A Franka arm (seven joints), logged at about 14 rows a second.
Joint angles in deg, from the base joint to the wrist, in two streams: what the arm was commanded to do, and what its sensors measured. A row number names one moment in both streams.
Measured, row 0: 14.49, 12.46, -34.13, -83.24, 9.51, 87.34, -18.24
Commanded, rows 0 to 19: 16.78, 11.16, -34.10, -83.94, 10.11, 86.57, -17.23; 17.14, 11.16, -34.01, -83.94, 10.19, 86.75, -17.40; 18.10, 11.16, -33.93, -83.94, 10.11, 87.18, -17.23; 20.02, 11.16, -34.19, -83.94, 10.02, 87.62, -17.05; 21.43, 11.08, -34.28, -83.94, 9.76, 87.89, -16.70; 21.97, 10.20, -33.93, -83.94, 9.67, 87.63, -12.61; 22.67, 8.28, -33.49, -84.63, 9.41, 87.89, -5.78; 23.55, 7.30, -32.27, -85.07, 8.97, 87.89, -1.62; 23.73, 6.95, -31.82, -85.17, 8.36, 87.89, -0.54; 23.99, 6.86, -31.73, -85.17, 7.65, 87.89, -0.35; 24.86, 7.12, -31.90, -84.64, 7.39, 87.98, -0.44; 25.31, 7.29, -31.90, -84.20, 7.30, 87.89, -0.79; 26.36, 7.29, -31.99, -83.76, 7.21, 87.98, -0.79; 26.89, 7.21, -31.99, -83.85, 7.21, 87.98, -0.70; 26.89, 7.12, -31.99, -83.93, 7.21, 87.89, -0.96; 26.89, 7.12, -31.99, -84.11, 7.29, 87.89, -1.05; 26.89, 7.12, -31.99, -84.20, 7.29, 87.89, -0.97; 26.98, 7.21, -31.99, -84.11, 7.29, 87.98, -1.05; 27.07, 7.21, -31.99, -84.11, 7.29, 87.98, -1.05; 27.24, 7.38, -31.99, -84.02, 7.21, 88.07, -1.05
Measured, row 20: 26.17, 8.36, -31.66, -83.25, 8.09, 87.64, -1.96
